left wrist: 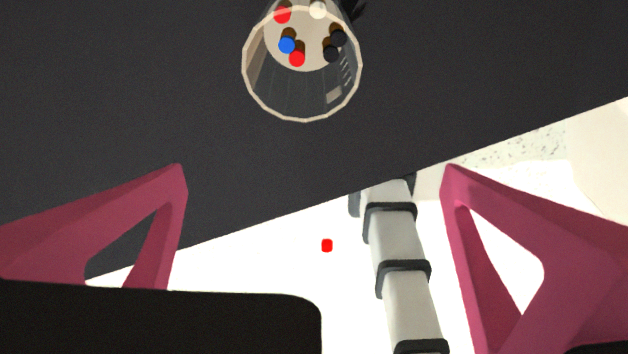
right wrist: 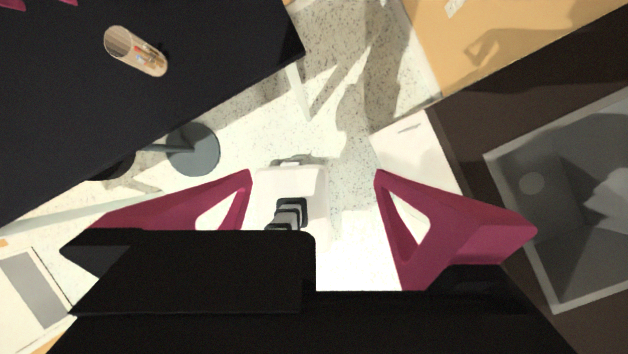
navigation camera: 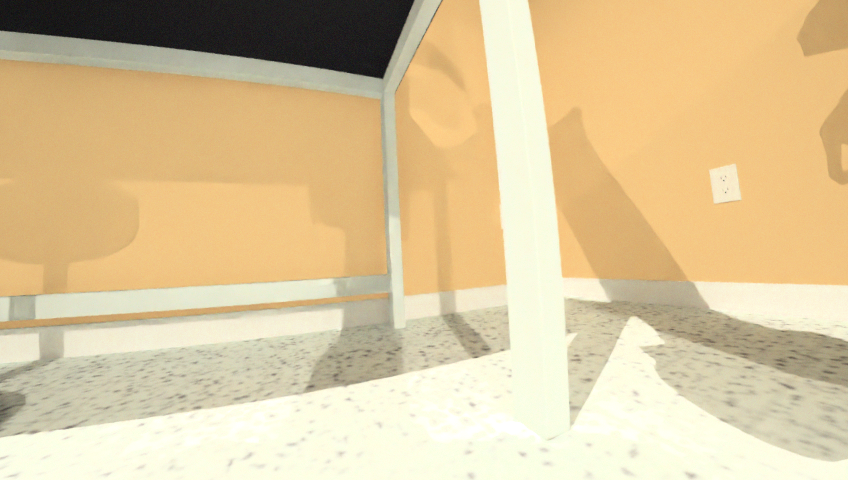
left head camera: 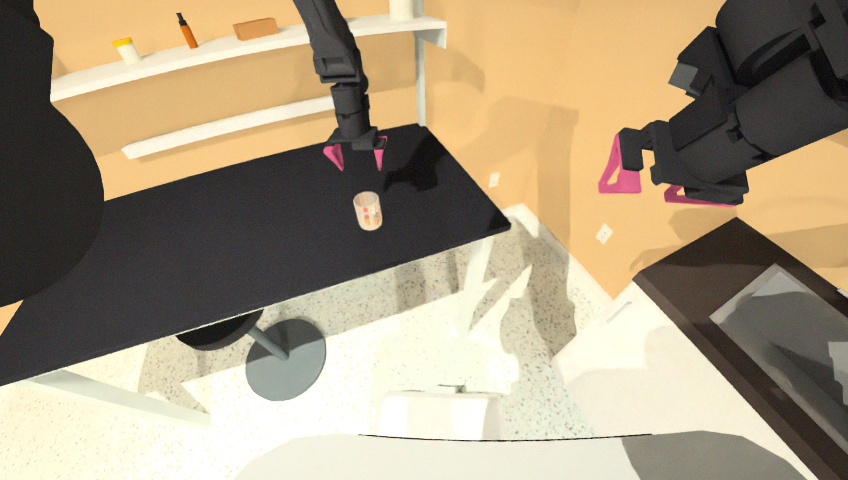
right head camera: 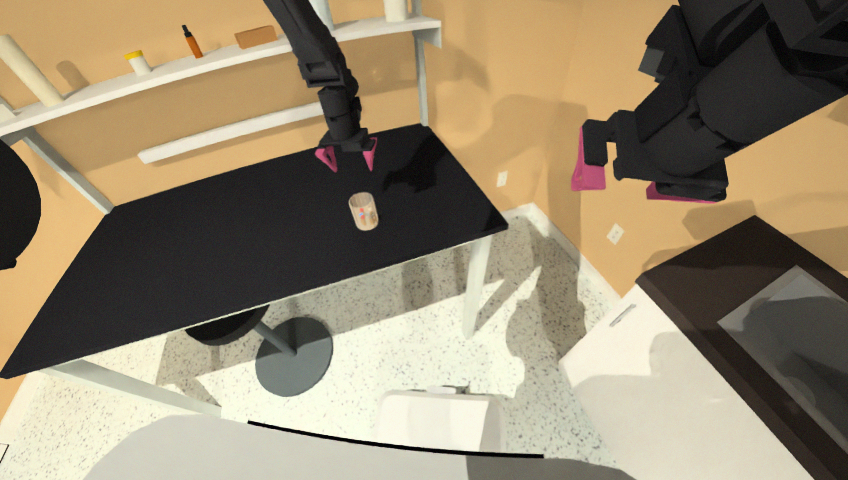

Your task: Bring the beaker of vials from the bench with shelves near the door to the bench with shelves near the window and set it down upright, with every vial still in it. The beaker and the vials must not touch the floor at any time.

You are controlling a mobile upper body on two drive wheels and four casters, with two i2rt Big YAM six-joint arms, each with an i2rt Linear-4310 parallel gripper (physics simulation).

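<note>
The clear beaker (left head camera: pixel 368 211) (right head camera: pixel 363 211) (left wrist: pixel 303 95) (right wrist: pixel 135 50) stands upright on the black bench top (left head camera: pixel 238 237) (right head camera: pixel 226 237) (left wrist: pixel 100 100) (right wrist: pixel 60 110). Several vials with red, blue, white and black caps are inside it. My left gripper (left head camera: pixel 361 168) (right head camera: pixel 354 170) (left wrist: pixel 313 178) is open and empty. In the head views it shows above the beaker in the picture, apart from it. In the left wrist view the beaker lies beyond its fingertips. My right gripper (left head camera: pixel 653 196) (right head camera: pixel 626 193) (right wrist: pixel 313 175) is open and empty, to the right of the bench. Which bench is near the window I cannot tell.
A wall shelf (left head camera: pixel 220 58) (right head camera: pixel 226 60) above the bench holds bottles and an orange box (left head camera: pixel 255 28) (right head camera: pixel 255 36). A stool (left head camera: pixel 285 359) (right head camera: pixel 293 356) (right wrist: pixel 192 150) stands beneath the bench's front edge. A dark counter with a sink (left head camera: pixel 773 333) (right head camera: pixel 791 333) is at the right. A bench leg (navigation camera: pixel 523 208) stands close ahead.
</note>
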